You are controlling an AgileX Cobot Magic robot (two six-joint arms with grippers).
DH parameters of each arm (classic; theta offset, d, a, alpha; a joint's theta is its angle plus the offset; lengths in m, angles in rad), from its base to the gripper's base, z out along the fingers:
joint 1: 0 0.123 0 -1.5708
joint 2: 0.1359 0 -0.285 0
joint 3: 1.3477 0 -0.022 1.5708
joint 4: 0 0.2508 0 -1.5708
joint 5: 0 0 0.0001 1.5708
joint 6: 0 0.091 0 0
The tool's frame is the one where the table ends.
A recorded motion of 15 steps. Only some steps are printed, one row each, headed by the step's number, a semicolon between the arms.
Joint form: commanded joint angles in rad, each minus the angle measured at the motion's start. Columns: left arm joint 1, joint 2, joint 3, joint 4, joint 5, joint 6; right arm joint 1, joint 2, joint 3, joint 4, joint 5, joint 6.
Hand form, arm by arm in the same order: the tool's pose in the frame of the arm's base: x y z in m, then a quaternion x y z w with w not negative. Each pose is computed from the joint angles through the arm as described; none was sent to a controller.
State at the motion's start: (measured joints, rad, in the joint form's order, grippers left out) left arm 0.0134 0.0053 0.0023 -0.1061 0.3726 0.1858; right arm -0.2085 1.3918 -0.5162 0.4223 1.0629 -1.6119
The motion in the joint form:
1: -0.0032 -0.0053 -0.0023 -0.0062 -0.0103 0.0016; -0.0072 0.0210 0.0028 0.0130 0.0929 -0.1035
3: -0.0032 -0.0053 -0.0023 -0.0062 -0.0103 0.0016; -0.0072 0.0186 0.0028 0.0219 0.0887 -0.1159
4: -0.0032 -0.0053 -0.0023 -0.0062 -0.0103 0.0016; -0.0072 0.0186 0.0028 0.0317 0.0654 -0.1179
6: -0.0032 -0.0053 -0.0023 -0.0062 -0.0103 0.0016; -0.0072 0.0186 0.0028 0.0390 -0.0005 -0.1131
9: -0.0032 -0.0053 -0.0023 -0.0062 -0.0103 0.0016; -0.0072 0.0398 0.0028 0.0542 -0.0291 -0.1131
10: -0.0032 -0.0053 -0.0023 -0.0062 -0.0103 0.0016; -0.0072 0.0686 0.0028 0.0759 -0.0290 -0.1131
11: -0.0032 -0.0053 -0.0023 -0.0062 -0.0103 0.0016; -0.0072 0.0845 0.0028 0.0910 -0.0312 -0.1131
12: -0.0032 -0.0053 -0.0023 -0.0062 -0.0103 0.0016; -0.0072 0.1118 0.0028 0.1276 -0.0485 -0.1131
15: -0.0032 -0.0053 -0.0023 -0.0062 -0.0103 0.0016; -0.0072 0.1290 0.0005 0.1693 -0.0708 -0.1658
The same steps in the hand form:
1: 0.0531 -0.0031 0.1808 0.04072 0.79565 0.01213 0.60427; 0.1565 0.0017 0.1625 -0.56138 0.78522 0.25887 0.03557
3: 0.0531 -0.0031 0.1808 0.04072 0.79565 0.01213 0.60427; 0.1571 0.0022 0.1629 -0.56408 0.78332 0.25782 0.04190
4: 0.0531 -0.0031 0.1808 0.04072 0.79565 0.01213 0.60427; 0.1593 0.0020 0.1623 -0.56204 0.78689 0.24973 0.05052
6: 0.0531 -0.0031 0.1808 0.04072 0.79565 0.01213 0.60427; 0.1647 0.0002 0.1603 -0.55734 0.79709 0.22270 0.06653
9: 0.0531 -0.0031 0.1808 0.04072 0.79565 0.01213 0.60427; 0.1682 -0.0001 0.1564 -0.54986 0.80246 0.22079 0.07049
10: 0.0531 -0.0031 0.1808 0.04072 0.79565 0.01213 0.60427; 0.1700 0.0010 0.1522 -0.53978 0.80543 0.23522 0.06777
11: 0.0531 -0.0031 0.1808 0.04072 0.79565 0.01213 0.60427; 0.1712 0.0018 0.1498 -0.53306 0.80770 0.24269 0.06764
12: 0.0531 -0.0031 0.1808 0.04072 0.79565 0.01213 0.60427; 0.1748 0.0031 0.1455 -0.51757 0.81463 0.25127 0.07320
15: 0.0531 -0.0031 0.1808 0.04072 0.79565 0.01213 0.60427; 0.1793 0.0042 0.1432 -0.52289 0.80925 0.25159 0.09169

